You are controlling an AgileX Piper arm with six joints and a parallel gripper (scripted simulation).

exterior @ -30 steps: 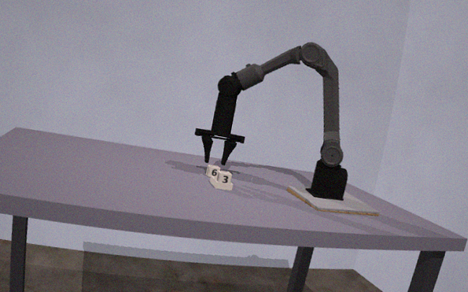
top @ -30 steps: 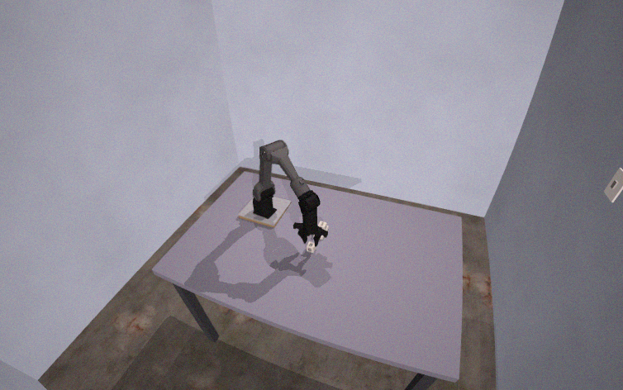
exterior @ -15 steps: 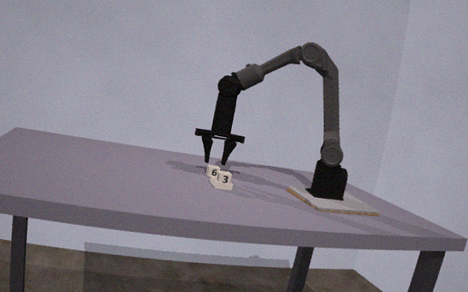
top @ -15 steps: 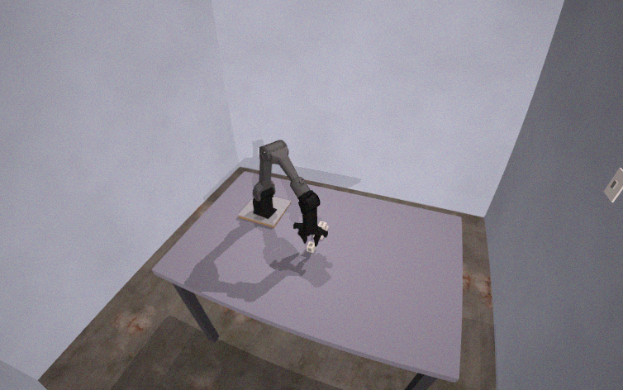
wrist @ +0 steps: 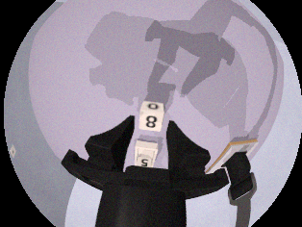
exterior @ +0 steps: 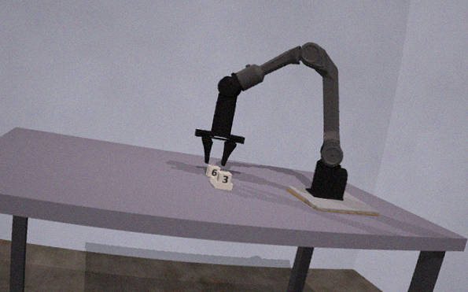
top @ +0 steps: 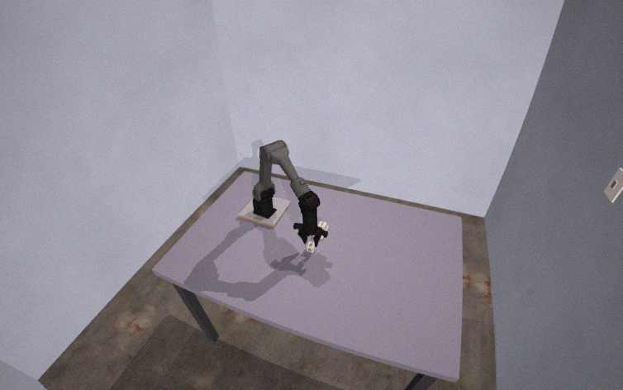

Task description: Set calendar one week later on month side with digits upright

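Now: hand 30 mm above the cream cube. From my hand the other things lie so: tray 10 mm behind, 110 mm to the left, 30 mm below.
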